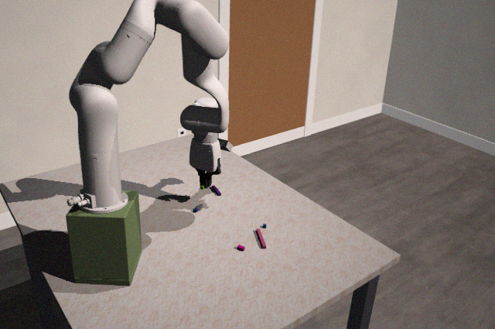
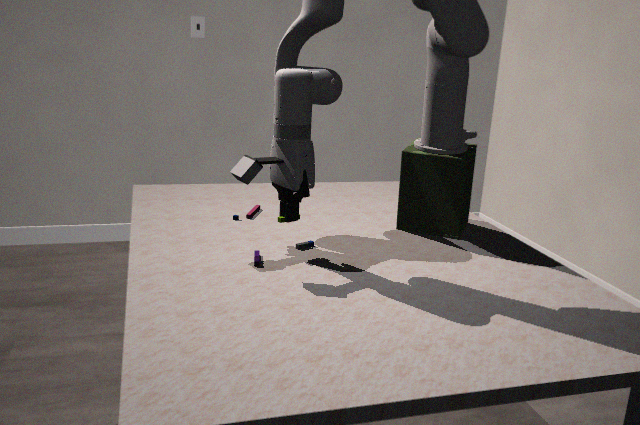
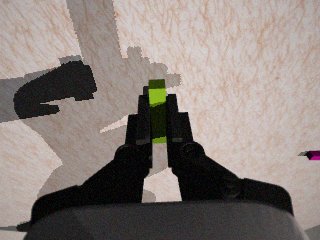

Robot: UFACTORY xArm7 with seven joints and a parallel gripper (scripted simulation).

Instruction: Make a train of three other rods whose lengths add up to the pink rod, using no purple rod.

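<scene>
Right now the grey rod is 80 mm below my hand, 40 mm behind it and 10 mm to the right of it. From my hand the other things lie so: lime rod: 20 mm below; pink rod: 270 mm to the right, 80 mm below, 30 mm behind; purple rod: 80 mm below, 80 mm ahead, 30 mm to the left.
</scene>
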